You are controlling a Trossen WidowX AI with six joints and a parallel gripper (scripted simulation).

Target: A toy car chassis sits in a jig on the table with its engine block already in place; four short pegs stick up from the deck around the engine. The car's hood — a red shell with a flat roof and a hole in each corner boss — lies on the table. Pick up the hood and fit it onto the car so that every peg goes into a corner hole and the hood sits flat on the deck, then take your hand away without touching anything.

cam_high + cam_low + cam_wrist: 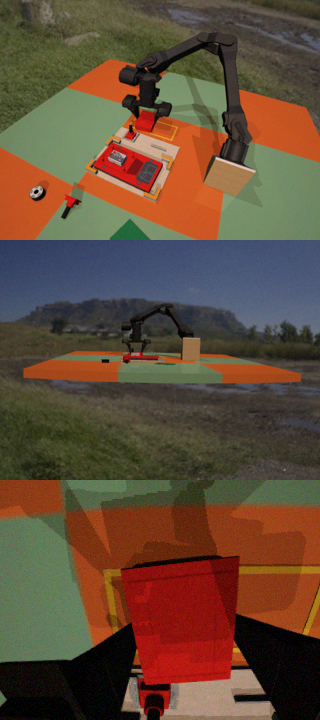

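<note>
Right now my gripper tip is 1 cm short of the grey engine block, 22 cm to the right of it and 1 cm below it. Also, from my gripper tip: white wheel: 16 cm ahead, 42 cm to the left, 1 cm below; then red hood: right at my gripper tip.
</note>
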